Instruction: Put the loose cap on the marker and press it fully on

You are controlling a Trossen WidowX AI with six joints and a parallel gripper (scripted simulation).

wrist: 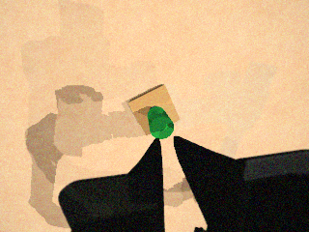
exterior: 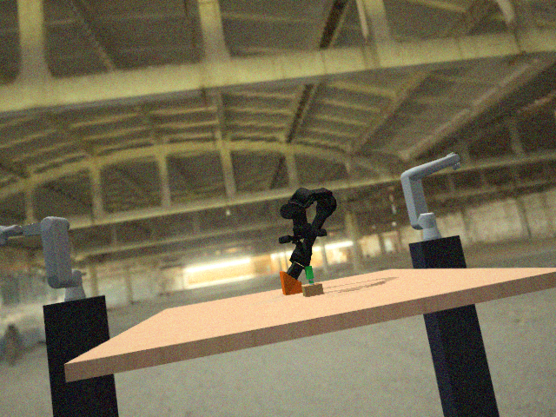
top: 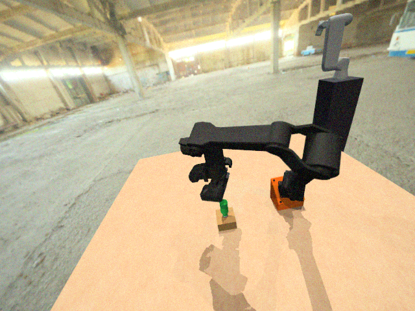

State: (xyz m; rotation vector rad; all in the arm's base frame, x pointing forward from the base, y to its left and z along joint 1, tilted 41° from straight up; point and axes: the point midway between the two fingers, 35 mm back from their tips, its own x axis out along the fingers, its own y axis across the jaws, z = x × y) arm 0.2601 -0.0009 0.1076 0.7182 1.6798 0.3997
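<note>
Right now my gripper tip is 60 mm above the green cap. From my gripper tip the other things lie so: holder block 130 mm below.
</note>
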